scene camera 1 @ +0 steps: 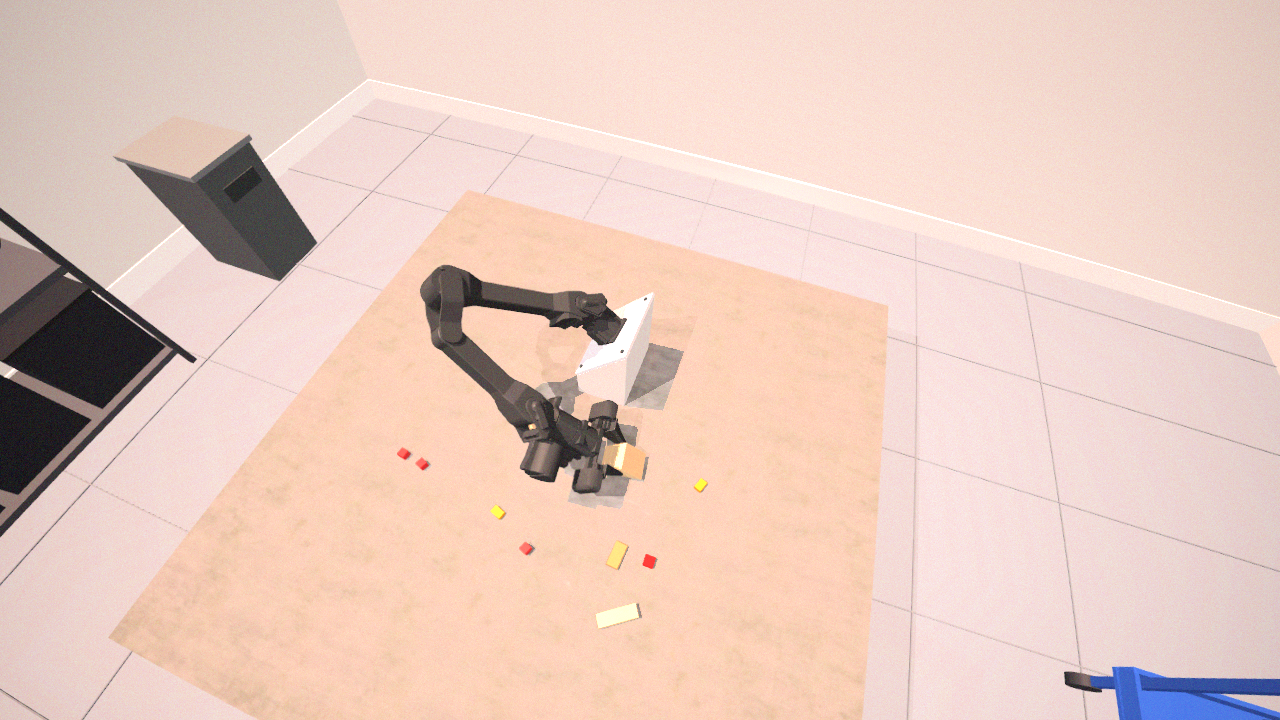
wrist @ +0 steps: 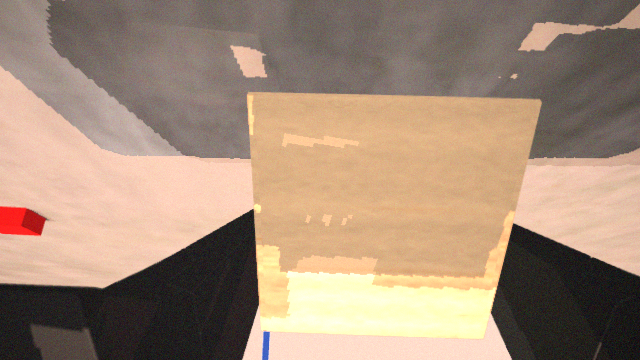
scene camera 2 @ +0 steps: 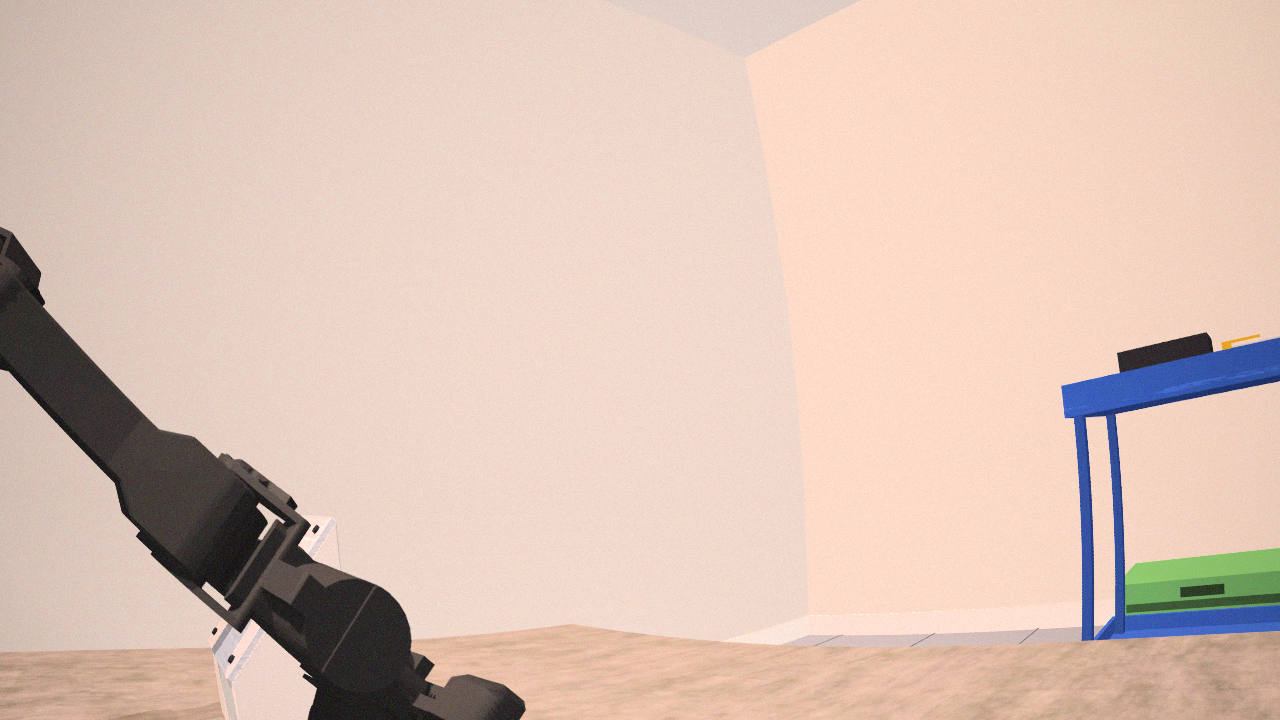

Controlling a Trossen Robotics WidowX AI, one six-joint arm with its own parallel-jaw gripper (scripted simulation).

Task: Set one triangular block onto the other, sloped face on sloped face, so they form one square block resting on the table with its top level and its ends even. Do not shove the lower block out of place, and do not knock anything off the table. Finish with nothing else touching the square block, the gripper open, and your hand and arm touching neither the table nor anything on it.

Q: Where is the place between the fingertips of my gripper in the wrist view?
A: At 368, 222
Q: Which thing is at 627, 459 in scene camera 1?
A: A wooden triangular block.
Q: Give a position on a wooden triangular block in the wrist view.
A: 390, 215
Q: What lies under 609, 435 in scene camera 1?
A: My gripper.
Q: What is my gripper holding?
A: A wooden triangular block.
